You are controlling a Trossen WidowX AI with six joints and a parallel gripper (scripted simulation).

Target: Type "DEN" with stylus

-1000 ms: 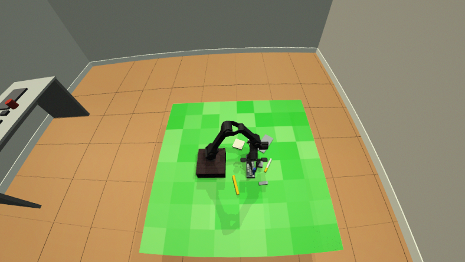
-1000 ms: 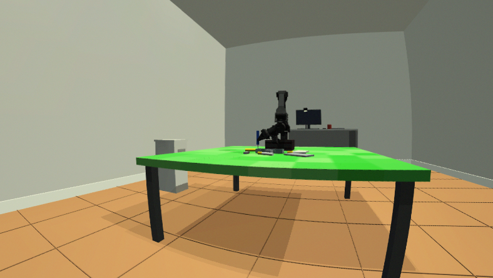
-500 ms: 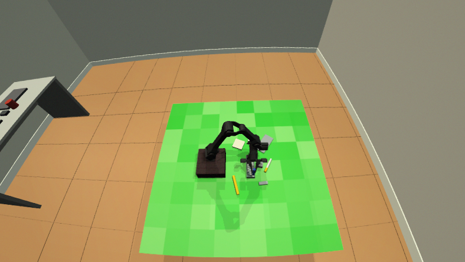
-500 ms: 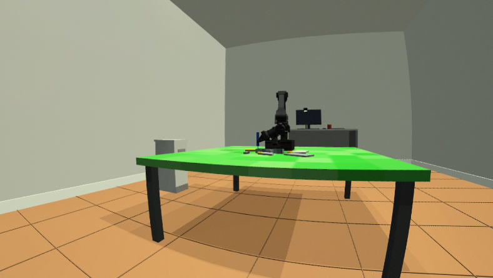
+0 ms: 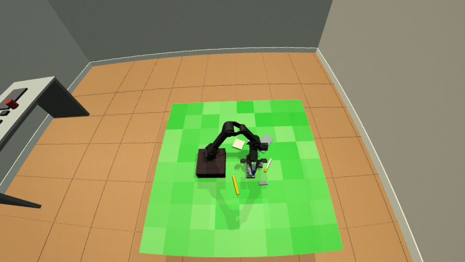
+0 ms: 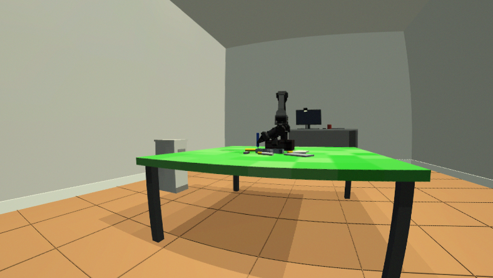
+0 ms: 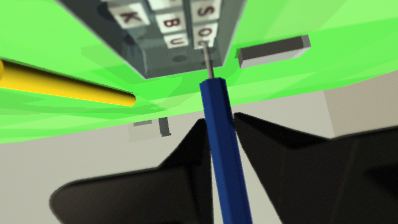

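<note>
My gripper tip is now 70 mm short of the grey block, 50 mm to the left of it and 60 mm above it. The rest, counted from my gripper tip: pad: 110 mm behind, 270 mm to the left, 60 mm below; blue stylus: 10 mm below; yellow pencil: 120 mm behind, 70 mm to the right, 60 mm below.
</note>
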